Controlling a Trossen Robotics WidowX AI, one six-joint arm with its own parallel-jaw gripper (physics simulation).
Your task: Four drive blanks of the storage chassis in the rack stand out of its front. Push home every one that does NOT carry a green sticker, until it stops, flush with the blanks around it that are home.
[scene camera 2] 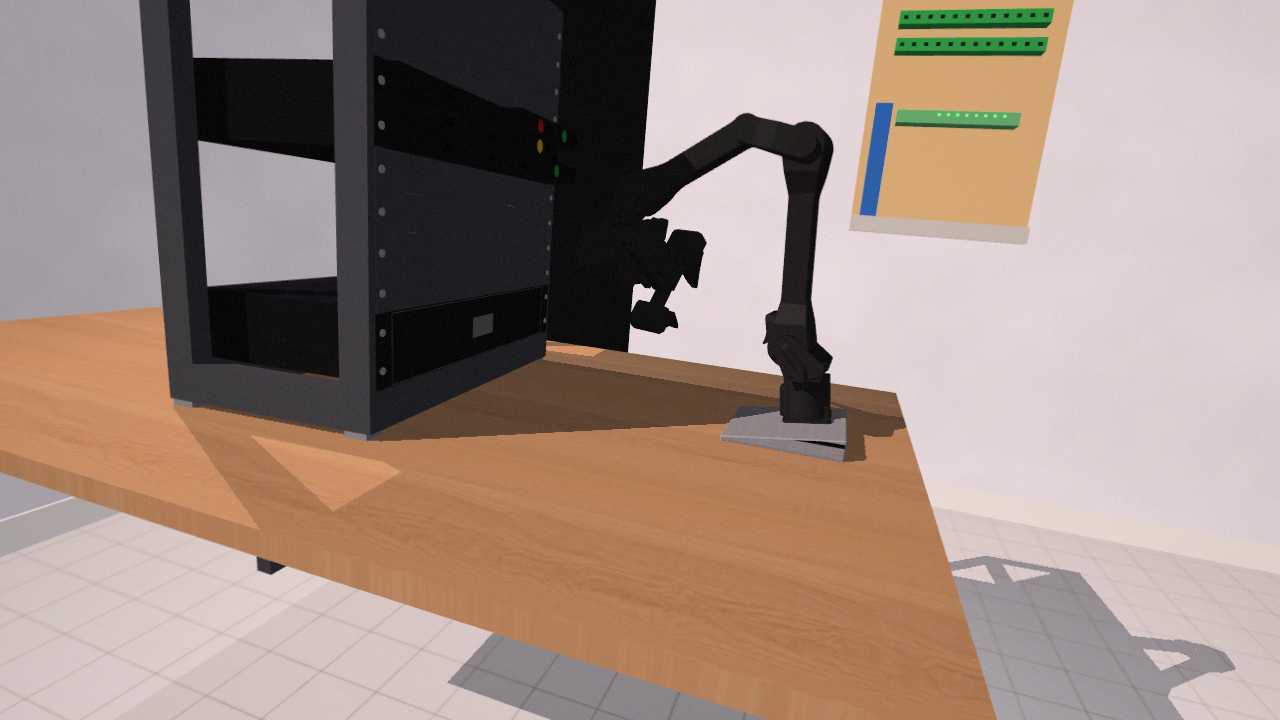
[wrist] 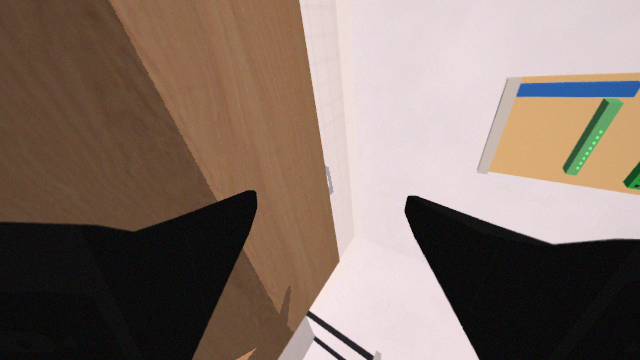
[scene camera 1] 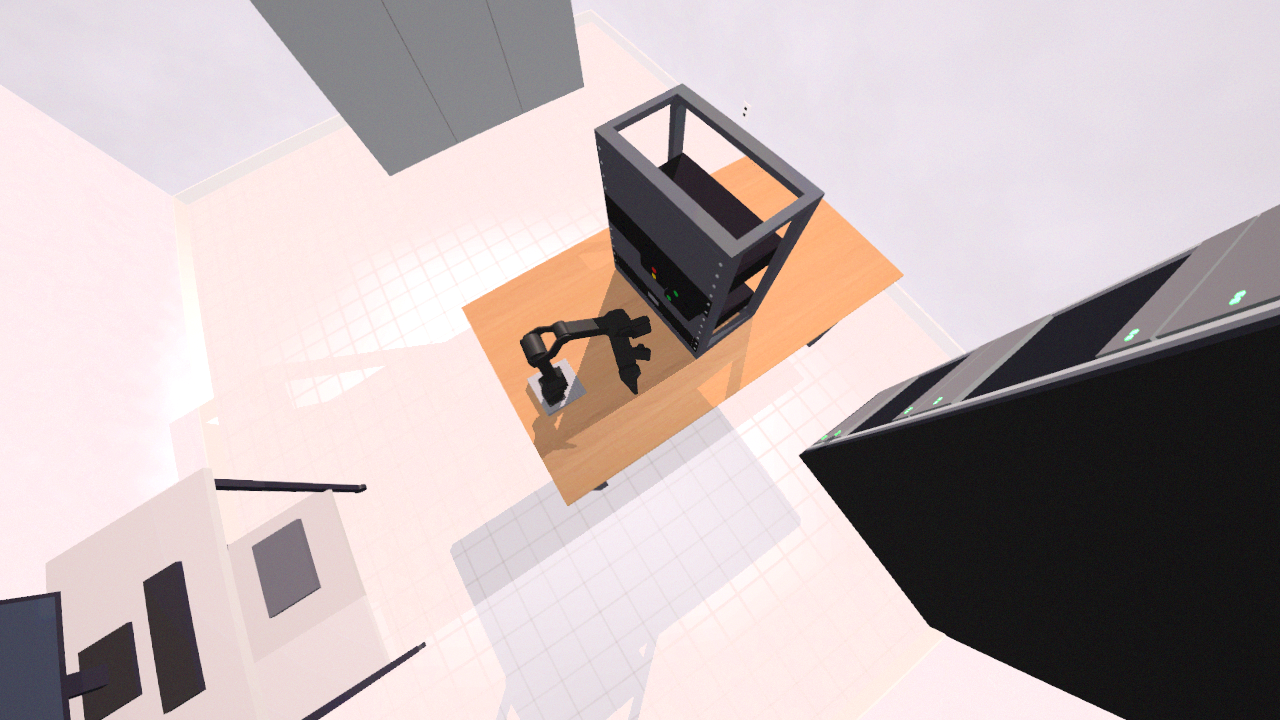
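Note:
The dark rack stands on the table. The black front of the storage chassis crosses it. On it show a red sticker, a yellow sticker, one green sticker and another green sticker. The blanks' edges merge in the dark; how far each stands out cannot be told. My gripper is open and empty, apart from the rack front and lower than the stickers. In the wrist view it faces away from the rack.
A lower black unit with a grey label sits at the rack's bottom. The arm's base plate rests on the wooden table. A board with green strips hangs on the wall.

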